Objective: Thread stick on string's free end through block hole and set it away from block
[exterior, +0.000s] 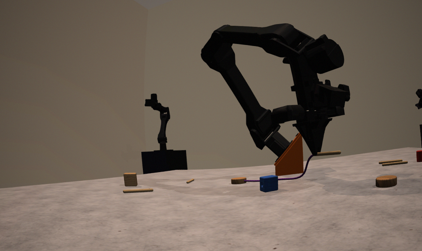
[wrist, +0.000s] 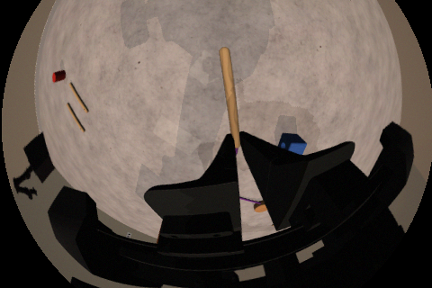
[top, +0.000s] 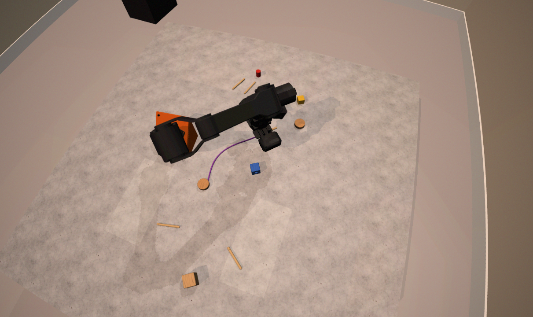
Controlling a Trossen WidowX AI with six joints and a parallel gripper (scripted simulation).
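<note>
Right now the blue block is 100 mm to the right of my gripper tip, 50 mm below it and 30 mm ahead of it. Also, from my gripper tip: thin wooden stick (10 mm to the left, 10 mm ahead); wooden disc (140 mm to the left, 100 mm ahead, 50 mm below); round wooden button (220 mm to the right, 100 mm behind, 50 mm below).
</note>
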